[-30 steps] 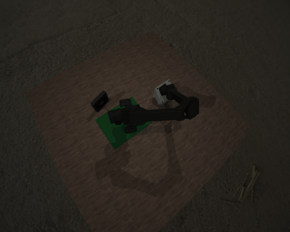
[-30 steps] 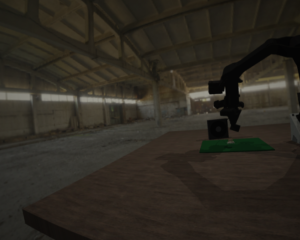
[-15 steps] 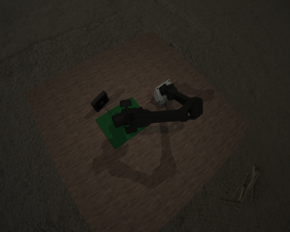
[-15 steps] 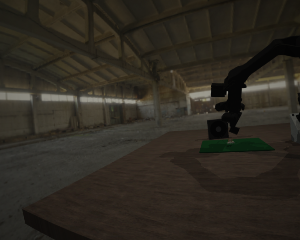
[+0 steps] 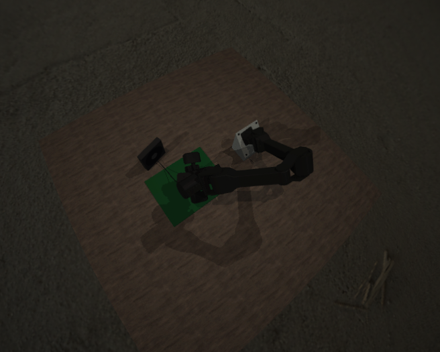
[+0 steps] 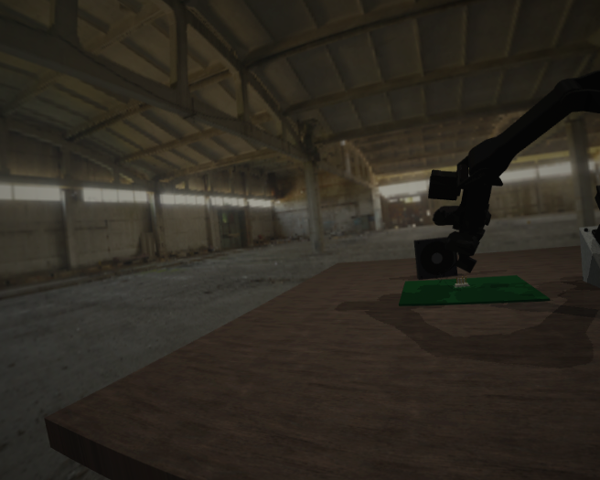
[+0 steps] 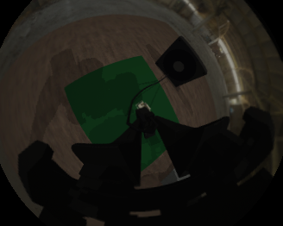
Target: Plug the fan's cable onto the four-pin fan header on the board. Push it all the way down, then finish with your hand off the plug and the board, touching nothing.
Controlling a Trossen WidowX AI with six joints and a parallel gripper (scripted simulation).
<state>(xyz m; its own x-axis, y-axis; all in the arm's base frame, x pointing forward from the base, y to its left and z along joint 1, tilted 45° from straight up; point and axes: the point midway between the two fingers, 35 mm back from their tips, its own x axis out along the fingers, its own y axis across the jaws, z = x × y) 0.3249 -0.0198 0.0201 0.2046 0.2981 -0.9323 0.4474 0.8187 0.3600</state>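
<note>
Right now the green board is 90 mm below my gripper tip. Also, from my gripper tip: black plug: 10 mm behind, 10 mm below; then black fan: 50 mm ahead, 180 mm to the right, 20 mm below; then pale four-pin fan header: 30 mm to the right, 80 mm below.
</note>
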